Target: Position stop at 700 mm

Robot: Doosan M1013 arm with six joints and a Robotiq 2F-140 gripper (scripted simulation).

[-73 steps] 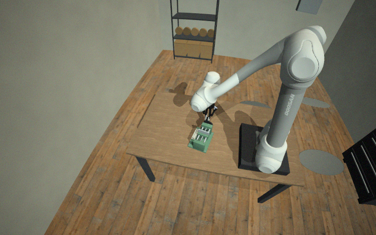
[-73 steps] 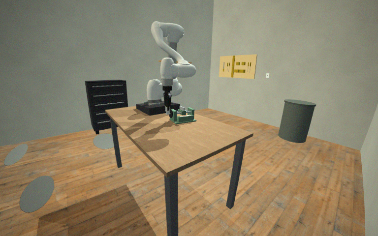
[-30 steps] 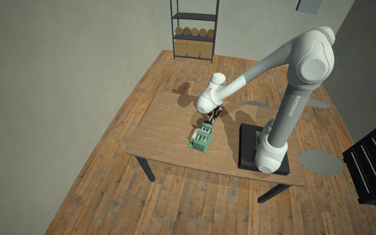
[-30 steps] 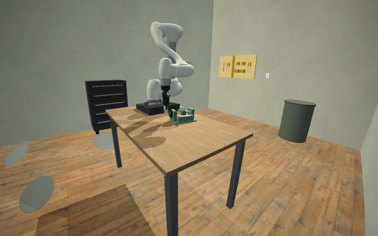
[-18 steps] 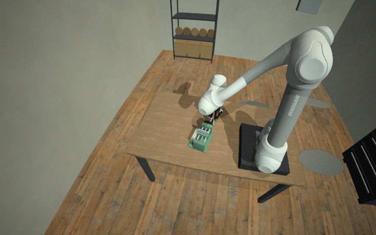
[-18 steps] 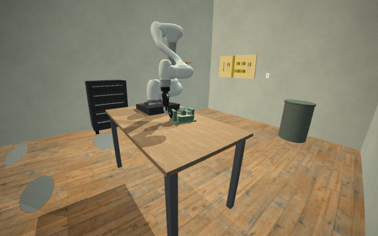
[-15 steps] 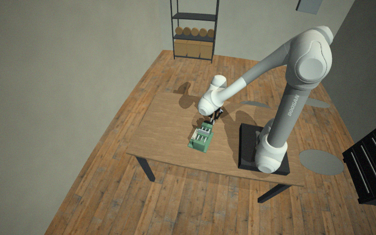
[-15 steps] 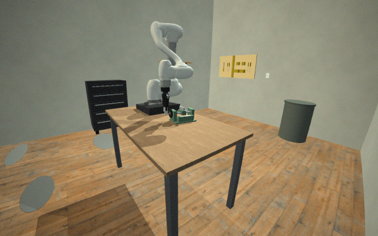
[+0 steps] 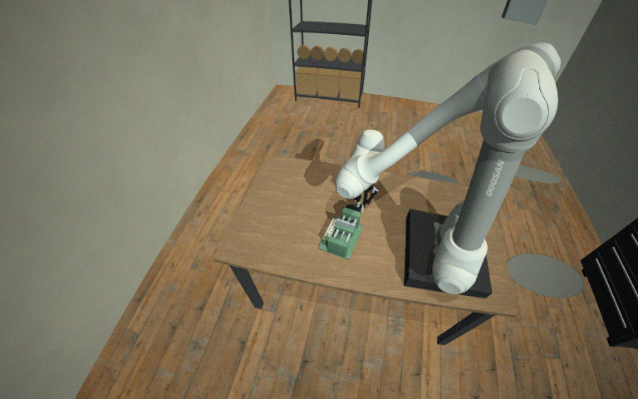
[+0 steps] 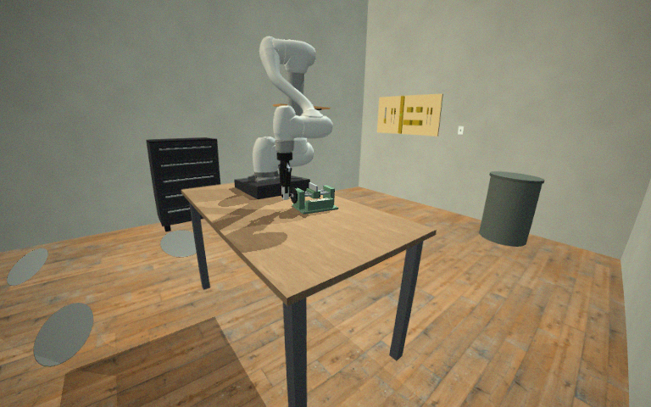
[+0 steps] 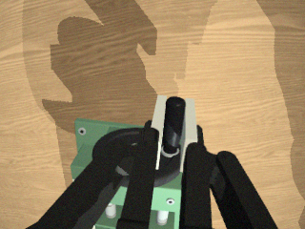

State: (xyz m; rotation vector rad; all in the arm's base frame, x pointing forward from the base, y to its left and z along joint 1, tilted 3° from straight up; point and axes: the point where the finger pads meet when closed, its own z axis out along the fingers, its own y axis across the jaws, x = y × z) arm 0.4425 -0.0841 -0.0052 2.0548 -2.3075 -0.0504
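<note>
The green stop fixture lies 14 cm to the left of my hand and 5 cm ahead of it. Round my hand: black crank handle (2 cm below).
</note>
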